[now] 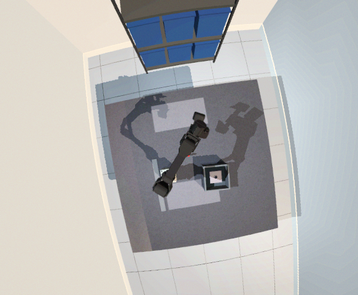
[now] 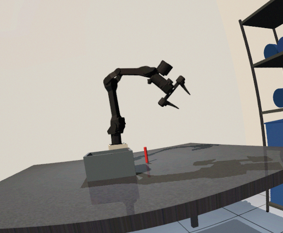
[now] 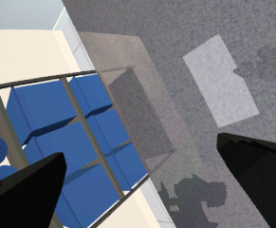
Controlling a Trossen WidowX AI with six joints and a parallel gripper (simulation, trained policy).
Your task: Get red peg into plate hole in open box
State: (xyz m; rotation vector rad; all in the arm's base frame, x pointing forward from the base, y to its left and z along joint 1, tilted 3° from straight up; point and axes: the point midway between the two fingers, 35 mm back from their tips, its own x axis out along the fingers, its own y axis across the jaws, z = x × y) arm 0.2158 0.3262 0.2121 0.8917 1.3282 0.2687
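My gripper tip is now 6 cm past the red peg, 22 cm to the left of it and 24 cm above it. Round my gripper tip: plate (13 cm ahead, 41 cm to the right, 23 cm below); then grey box (13 cm ahead, 41 cm to the right, 25 cm below).
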